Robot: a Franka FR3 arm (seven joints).
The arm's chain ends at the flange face. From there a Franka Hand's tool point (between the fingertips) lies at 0.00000 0.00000 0.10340 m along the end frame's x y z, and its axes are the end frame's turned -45 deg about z.
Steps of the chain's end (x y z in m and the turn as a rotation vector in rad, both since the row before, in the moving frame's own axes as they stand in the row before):
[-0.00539 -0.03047 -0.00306 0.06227 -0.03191 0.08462]
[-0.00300 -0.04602 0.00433 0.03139 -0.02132 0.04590]
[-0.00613 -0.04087 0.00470 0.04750 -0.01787 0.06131]
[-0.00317 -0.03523 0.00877 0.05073 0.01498 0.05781]
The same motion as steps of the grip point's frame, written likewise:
[0.02024 -0.03214 -0.00331 0.06660 0.02147 0.08462]
[0.03124 -0.03850 0.00426 0.03727 0.00712 0.04590]
[0.02688 -0.03794 0.00457 0.04622 0.02095 0.06131]
[0.02754 -0.02963 0.00863 0.02528 0.04646 0.05781]

